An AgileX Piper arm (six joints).
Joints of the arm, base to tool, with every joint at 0 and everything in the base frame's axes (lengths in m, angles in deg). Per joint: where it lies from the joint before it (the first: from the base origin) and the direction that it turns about. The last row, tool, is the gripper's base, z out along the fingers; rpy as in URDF.
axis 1: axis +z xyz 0 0 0.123
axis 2: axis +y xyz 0 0 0
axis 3: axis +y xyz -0.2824 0 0.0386
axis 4: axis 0.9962 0 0.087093 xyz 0.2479 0 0.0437
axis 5: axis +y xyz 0 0 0
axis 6: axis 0.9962 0 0.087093 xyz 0.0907 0 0.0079
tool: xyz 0 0 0 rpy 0 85 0
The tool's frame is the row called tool.
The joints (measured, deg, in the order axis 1, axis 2, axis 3, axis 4, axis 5, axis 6), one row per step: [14.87, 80.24, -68.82, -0.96, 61.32, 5.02]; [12.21, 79.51, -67.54, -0.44, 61.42, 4.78]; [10.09, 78.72, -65.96, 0.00, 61.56, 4.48]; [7.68, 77.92, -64.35, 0.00, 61.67, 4.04]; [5.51, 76.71, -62.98, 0.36, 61.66, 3.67]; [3.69, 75.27, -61.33, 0.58, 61.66, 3.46]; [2.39, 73.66, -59.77, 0.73, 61.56, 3.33]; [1.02, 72.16, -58.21, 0.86, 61.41, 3.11]
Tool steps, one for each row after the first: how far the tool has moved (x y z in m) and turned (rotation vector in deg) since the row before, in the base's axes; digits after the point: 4 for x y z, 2 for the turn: [-0.0018, -0.0128, -0.0030, 0.26, 0.73, -2.50]; [-0.0035, -0.0102, -0.0042, 0.14, 0.98, -1.90]; [-0.0038, -0.0118, -0.0043, -0.29, 0.89, -2.00]; [-0.0052, -0.0099, -0.0013, 0.21, 0.17, -1.88]; [-0.0068, -0.0082, -0.0018, 0.13, 0.22, -1.66]; [-0.0074, -0.0057, -0.0008, 0.11, -0.15, -1.20]; [-0.0071, -0.0057, -0.0014, 0.06, -0.09, -1.18]
